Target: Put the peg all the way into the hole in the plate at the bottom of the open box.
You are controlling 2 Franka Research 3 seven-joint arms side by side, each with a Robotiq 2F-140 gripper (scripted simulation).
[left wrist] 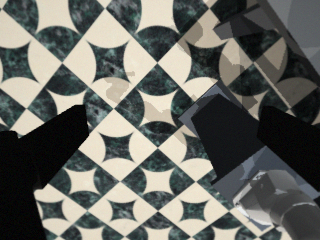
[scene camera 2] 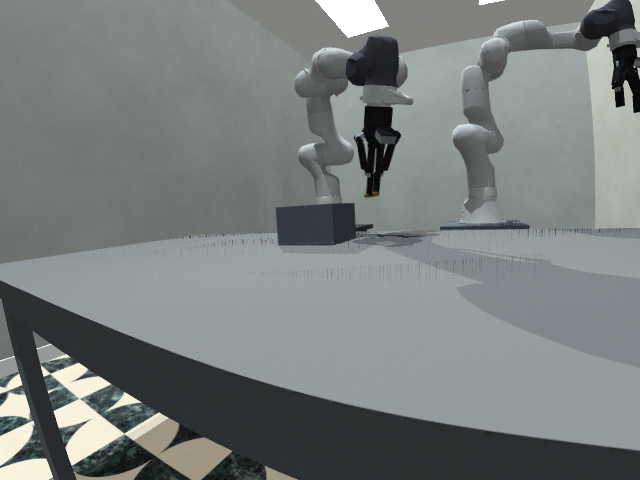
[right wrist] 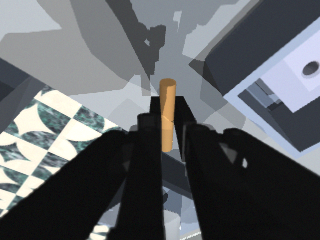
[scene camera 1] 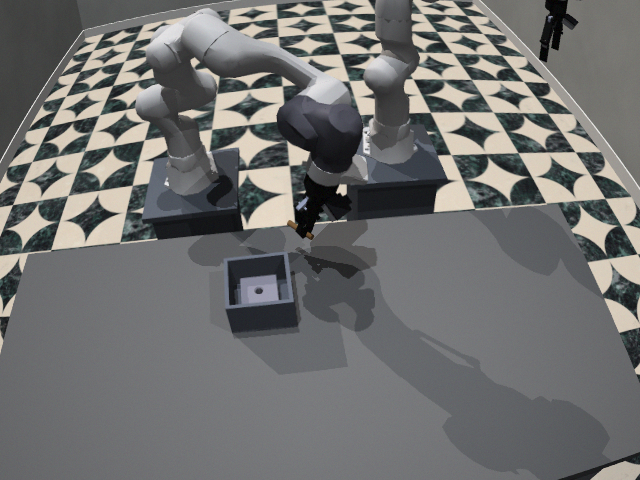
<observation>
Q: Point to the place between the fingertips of my right gripper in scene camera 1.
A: At 303,232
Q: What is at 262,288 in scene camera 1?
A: A pale plate.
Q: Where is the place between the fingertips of my right gripper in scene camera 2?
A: At 372,194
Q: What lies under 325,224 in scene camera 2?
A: A dark blue-grey box.
</observation>
